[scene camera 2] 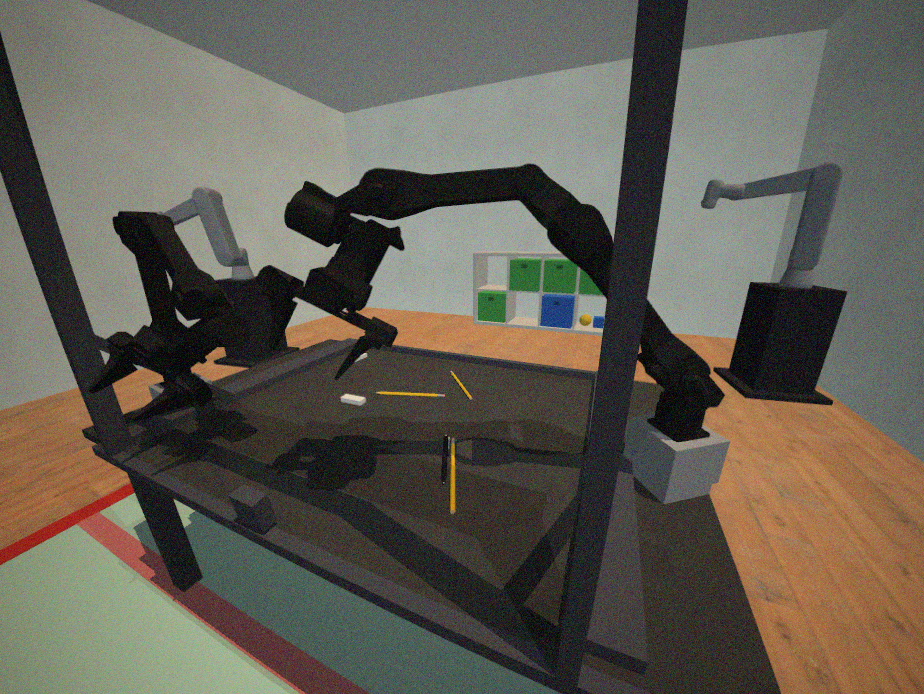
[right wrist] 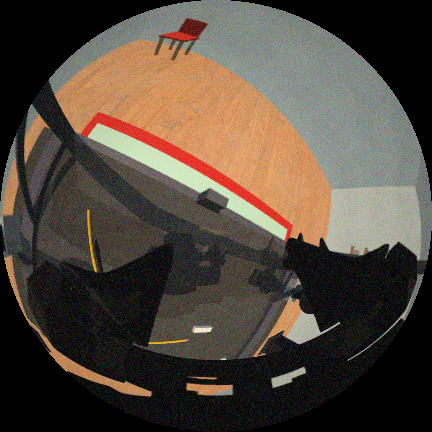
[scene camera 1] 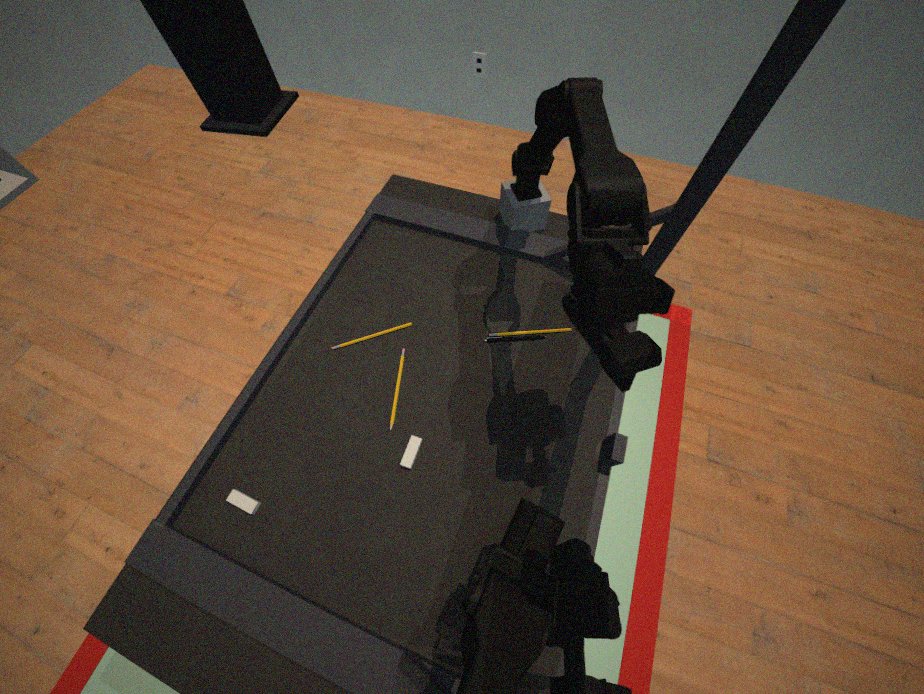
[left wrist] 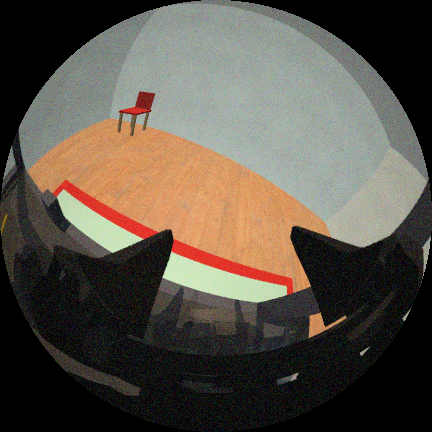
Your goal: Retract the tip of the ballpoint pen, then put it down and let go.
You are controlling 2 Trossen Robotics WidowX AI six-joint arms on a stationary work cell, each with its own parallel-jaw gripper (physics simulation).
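Places are measured from the left arm's base along level axes (x ahead, y left, z up), in metres.
Pixels of known places: left gripper, fingertip midpoint: (scene camera 2: 111, 406) (right wrist: 310, 235) (scene camera 1: 622, 645) (left wrist: 233, 234); right gripper, fingertip midpoint: (scene camera 2: 304, 364) (right wrist: 231, 247); right arm's base, origin of the base link: (scene camera 2: 677, 428) (scene camera 1: 526, 190).
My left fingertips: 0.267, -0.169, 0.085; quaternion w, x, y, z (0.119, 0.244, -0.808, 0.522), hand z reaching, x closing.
Note:
Ahead of a thing's pixels: the offset from my left fingertips to its top centre, as dx, dy, dz. Level surfaces: height alone.
The black ballpoint pen {+0.420, +0.325, -0.134} (scene camera 1: 516, 338) (scene camera 2: 445, 459) (right wrist: 98, 255) lies flat on the dark table, close beside a yellow pencil {+0.450, +0.302, -0.137} (scene camera 1: 534, 330) (scene camera 2: 452, 478) (right wrist: 90, 235). It is too small and dark to tell whether its tip is out. My right gripper (right wrist: 231, 247) is open and empty, high above the table; in scene camera 2 it hangs to the left of the pen. The pen partly disappears behind a finger in the right wrist view. My left gripper (left wrist: 233, 234) is open and empty, far from the pen near the left table edge in scene camera 2.
Two more yellow pencils {+0.273, +0.620, -0.137} (scene camera 1: 371, 336) {+0.192, +0.498, -0.135} (scene camera 1: 398, 388) and two white erasers {+0.093, +0.400, -0.132} (scene camera 1: 410, 451) {-0.139, +0.631, -0.132} (scene camera 1: 242, 501) lie on the table {dz -0.144} (scene camera 1: 321, 463). A dark frame post (scene camera 2: 623, 298) stands in front of the right arm in scene camera 2. A small dark block {+0.272, +0.059, -0.087} (scene camera 2: 252, 509) sits at the table's edge.

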